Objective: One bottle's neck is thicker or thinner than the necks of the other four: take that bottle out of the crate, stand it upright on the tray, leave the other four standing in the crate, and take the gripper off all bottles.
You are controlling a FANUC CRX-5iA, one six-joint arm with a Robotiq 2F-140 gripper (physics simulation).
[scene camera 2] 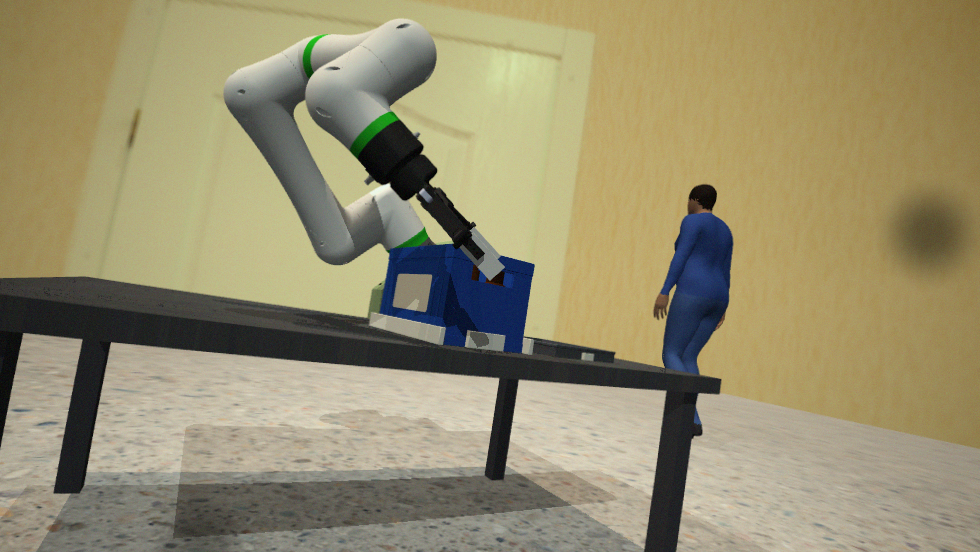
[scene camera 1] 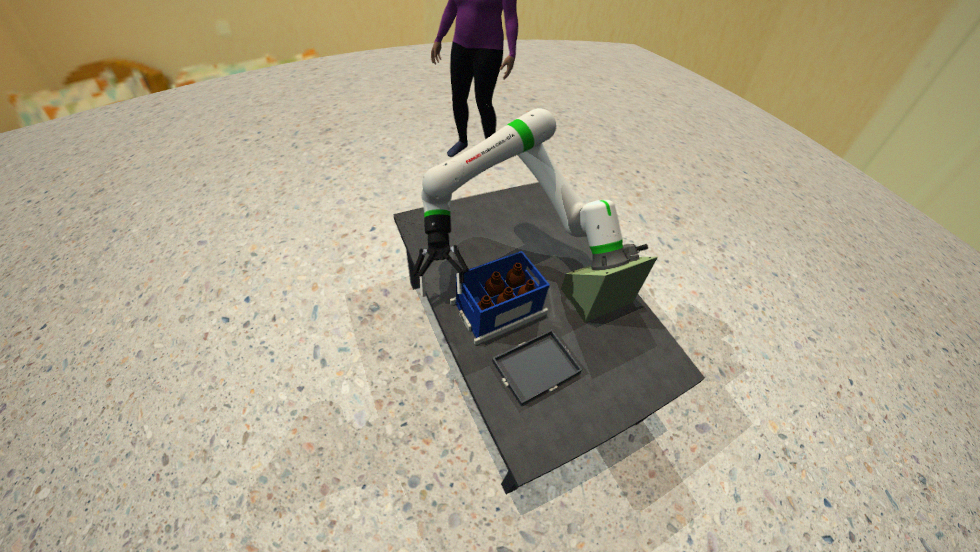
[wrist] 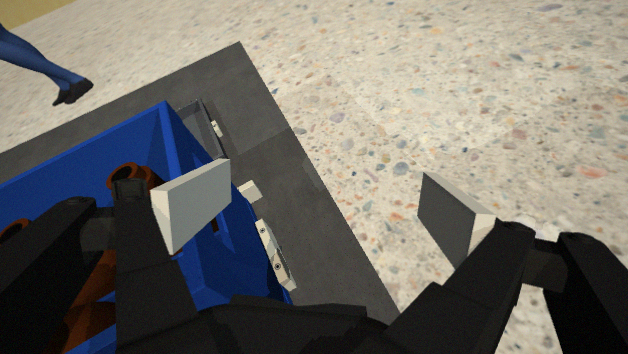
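Pixels of known places: gripper, between the fingertips: [scene camera 2: 495, 267] [scene camera 1: 441, 295] [wrist: 323, 187]; arm's base, origin of its link: [scene camera 1: 610, 265].
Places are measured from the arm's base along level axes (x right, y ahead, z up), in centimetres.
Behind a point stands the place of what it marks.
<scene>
The blue crate [scene camera 1: 486, 323] @(x -7.7, y 51.0, z -9.0 cm) [scene camera 2: 490, 312] @(x 0.1, y 55.4, z -11.7 cm) [wrist: 216, 272] @(x 8.4, y 57.3, z -2.5 cm) stands on the table with several brown bottles upright in it. Two bottles [scene camera 1: 495, 283] @(x 5.7, y 43.9, z -5.2 cm) [scene camera 1: 517, 275] @(x 8.0, y 34.6, z -5.8 cm) are in the back row; three [scene camera 1: 485, 302] @(x -3.5, y 50.5, z -2.8 cm) [scene camera 1: 506, 295] @(x -1.7, y 42.4, z -3.5 cm) [scene camera 1: 528, 287] @(x 0.0, y 33.5, z -3.7 cm) are along the label side. I cannot tell which neck differs. The grey tray [scene camera 1: 538, 366] @(x -24.0, y 36.3, z -17.9 cm) [scene camera 2: 572, 351] @(x -22.4, y 50.1, z -16.9 cm) [wrist: 196, 121] @(x -32.0, y 45.3, z -17.9 cm) holds no bottle. My gripper [scene camera 1: 440, 284] @(x 4.2, y 64.0, z -4.3 cm) [scene camera 2: 490, 266] @(x 4.2, y 64.0, z -4.3 cm) [wrist: 323, 187] @(x 4.2, y 64.0, z -4.3 cm) is wide open and tilted. One finger is at the crate's end wall; the other hangs outside, past the table edge. Contact with the wall cannot be told. In the wrist view the finger partly hides the bottles.
Light rails [scene camera 1: 510, 327] @(x -6.9, y 41.1, z -16.2 cm) [scene camera 2: 405, 327] @(x 13.1, y 46.9, z -16.9 cm) [wrist: 272, 252] @(x 1.1, y 56.4, z -15.4 cm) edge the crate on the dark table [scene camera 1: 582, 418] @(x -46.6, y 28.7, z -18.4 cm) [scene camera 2: 240, 336] @(x 39.2, y 70.6, z -19.8 cm) [wrist: 260, 120] @(x -25.6, y 57.2, z -18.4 cm). The green pedestal [scene camera 1: 610, 291] @(x -10.1, y 4.9, z -2.3 cm) carries the arm's base beyond the crate. A person in purple [scene camera 1: 477, 27] and one in blue [scene camera 2: 706, 253] stand away from the table.
</scene>
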